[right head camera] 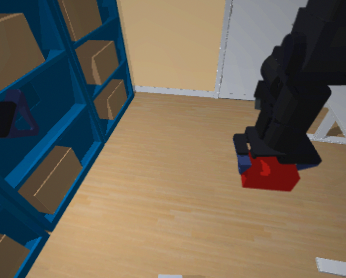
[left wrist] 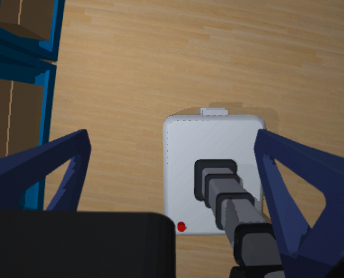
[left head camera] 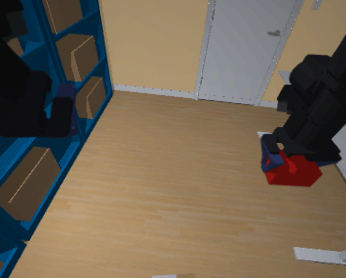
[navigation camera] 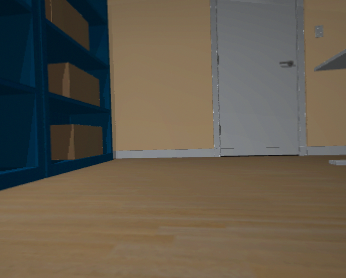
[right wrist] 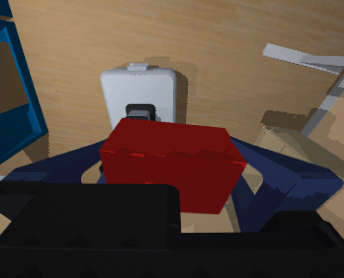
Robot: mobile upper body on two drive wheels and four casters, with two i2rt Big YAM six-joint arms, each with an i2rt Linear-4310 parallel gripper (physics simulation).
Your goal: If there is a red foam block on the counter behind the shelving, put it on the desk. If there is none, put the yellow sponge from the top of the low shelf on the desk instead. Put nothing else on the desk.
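Places are measured from the left arm's base along level axes (x ahead, y left, z up), in centimetres.
Pixels of known places: left gripper, fingertip midpoint: (right head camera: 10, 131) (left wrist: 172, 138) (left head camera: 42, 130); right gripper, fingertip midpoint: (right head camera: 262, 171) (right wrist: 172, 139).
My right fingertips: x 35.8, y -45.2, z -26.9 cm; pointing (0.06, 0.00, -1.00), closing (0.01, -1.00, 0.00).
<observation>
Behind a point stands the place of what it marks.
A red foam block (left head camera: 295, 176) @(x 31.5, y -44.4, z -23.6 cm) (right head camera: 270, 179) @(x 31.5, y -44.6, z -23.5 cm) (right wrist: 167, 172) @(x 36.1, y -44.9, z -22.4 cm) is held between the fingers of my right gripper (left head camera: 298, 162) (right head camera: 276, 165) (right wrist: 172, 139) @(x 35.8, y -45.2, z -26.9 cm), above the floor at the right of both head views. My left gripper (left wrist: 172, 138) @(x 33.9, y -0.3, z -13.8 cm) is open and empty; part of it shows at the left edge of the head views. The desk (navigation camera: 336, 61) @(x 163.4, y -137.1, z -71.5 cm) shows in part at the right edge of the navigation view; its white foot (left head camera: 317, 255) (right head camera: 332, 266) (right wrist: 300, 57) shows low at the right in the head views and in the right wrist view. The yellow sponge and the counter do not show.
Blue shelving (left head camera: 70, 160) (right head camera: 92, 175) (navigation camera: 42, 100) with cardboard boxes runs along the left. A grey door (left head camera: 245, 50) @(x 233.4, y -121.3, z -70.3 cm) (navigation camera: 257, 80) @(x 234.1, y -117.0, z -63.2 cm) stands in the far wall. A beige unit (right wrist: 285, 142) @(x -18.8, y -139.4, z -110.1 cm) shows at the right of the right wrist view. My white base (left wrist: 182, 140) @(x 20.0, y -6.1, z -115.0 cm) (right wrist: 117, 90) @(x 19.9, y -7.7, z -115.0 cm) is below the wrists.
</observation>
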